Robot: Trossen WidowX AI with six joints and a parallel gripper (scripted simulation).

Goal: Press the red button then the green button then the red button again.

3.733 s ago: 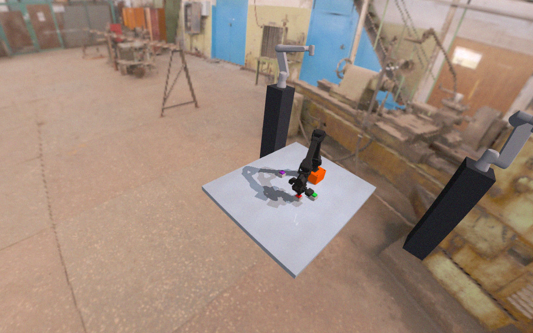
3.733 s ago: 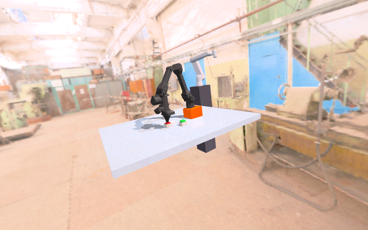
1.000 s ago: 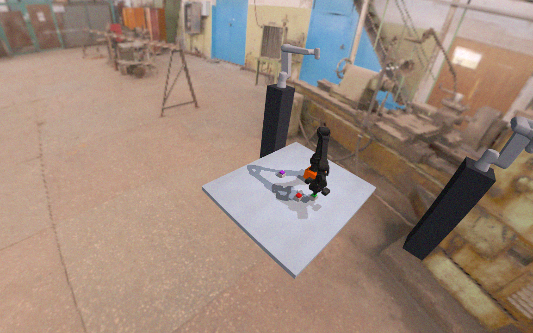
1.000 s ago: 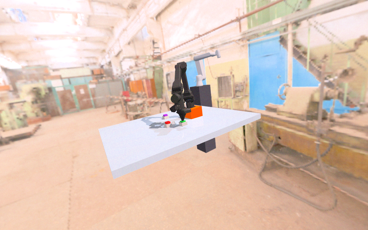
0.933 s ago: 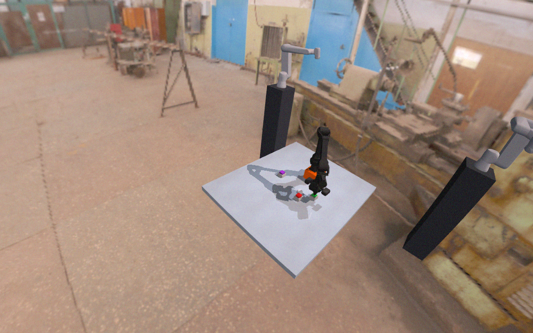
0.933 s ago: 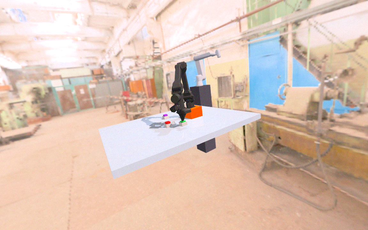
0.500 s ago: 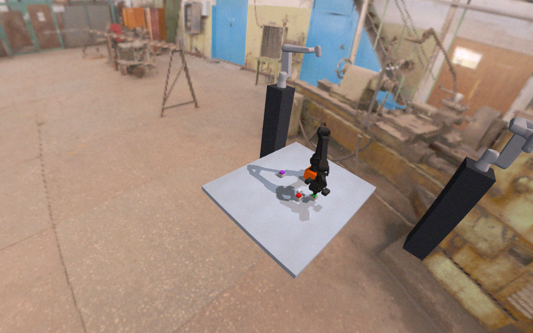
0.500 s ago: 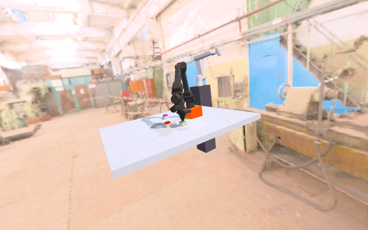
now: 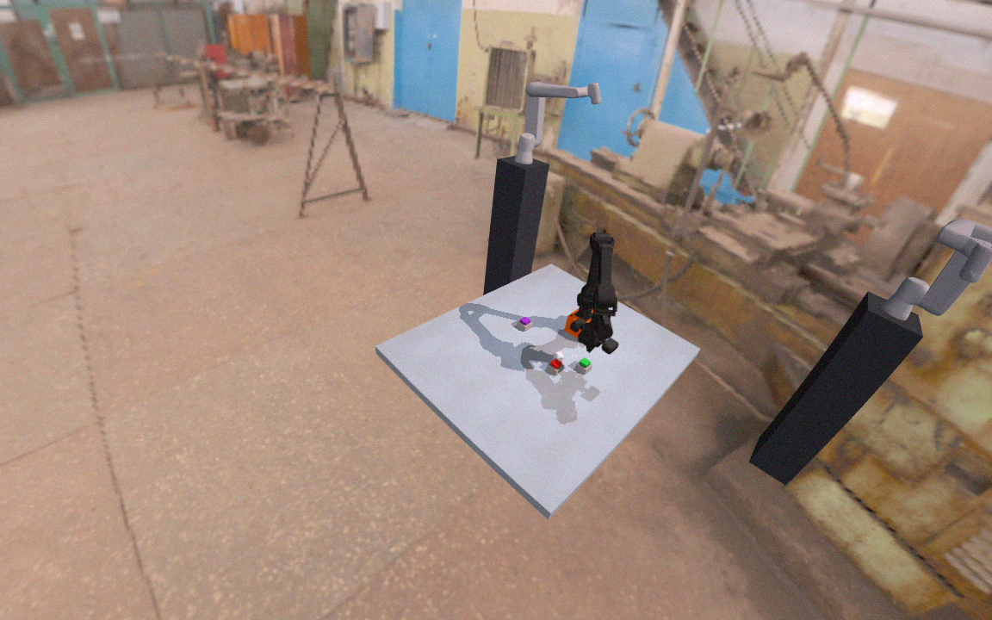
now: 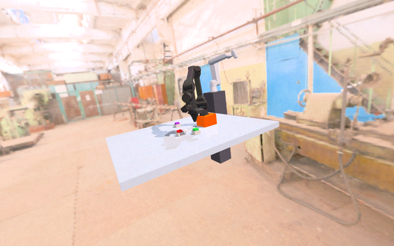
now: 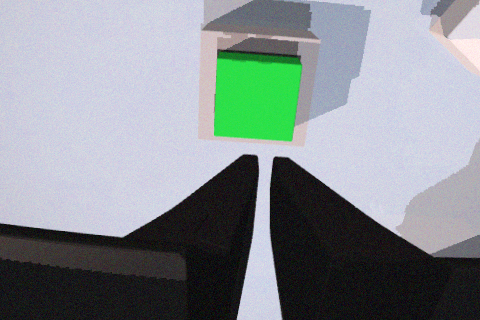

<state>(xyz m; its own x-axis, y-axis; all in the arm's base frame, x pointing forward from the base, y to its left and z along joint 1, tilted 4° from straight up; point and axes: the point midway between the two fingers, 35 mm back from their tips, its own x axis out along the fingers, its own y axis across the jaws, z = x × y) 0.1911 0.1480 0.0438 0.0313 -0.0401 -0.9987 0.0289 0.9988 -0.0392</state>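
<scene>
Right now the green button is 50 mm below my gripper tip. The rest, counted from my gripper tip: small white block (40 mm ahead, 100 mm to the right, 80 mm below); purple button (10 mm behind, 320 mm to the right, 50 mm below); red button (100 mm ahead, 70 mm to the right, 50 mm below).
</scene>
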